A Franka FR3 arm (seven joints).
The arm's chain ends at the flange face. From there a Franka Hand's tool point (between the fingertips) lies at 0.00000 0.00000 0.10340 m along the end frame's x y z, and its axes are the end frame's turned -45 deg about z.
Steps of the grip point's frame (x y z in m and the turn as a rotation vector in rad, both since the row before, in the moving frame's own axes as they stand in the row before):
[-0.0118 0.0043 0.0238 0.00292 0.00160 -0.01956]
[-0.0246 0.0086 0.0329 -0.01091 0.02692 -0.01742]
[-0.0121 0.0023 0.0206 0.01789 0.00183 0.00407]
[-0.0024 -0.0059 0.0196 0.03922 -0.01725 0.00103]
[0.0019 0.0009 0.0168 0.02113 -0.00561 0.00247]
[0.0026 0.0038 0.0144 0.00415 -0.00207 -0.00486]
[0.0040 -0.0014 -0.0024 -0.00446 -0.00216 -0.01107]
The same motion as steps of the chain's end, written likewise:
[-0.0052 0.0117 0.0238 0.00320 -0.00093 -0.01956]
[-0.0141 0.0247 0.0329 0.01132 0.02675 -0.01742]
[-0.0058 0.0116 0.0206 0.01394 -0.01136 0.00407]
[-0.0017 -0.0009 0.0197 0.01554 -0.03993 0.00103]
[0.0039 0.0004 0.0168 0.01097 -0.01891 0.00247]
[0.0050 0.0010 0.0144 0.00147 -0.00440 -0.00486]
[0.0017 -0.0043 -0.0024 -0.00468 0.00163 -0.01107]

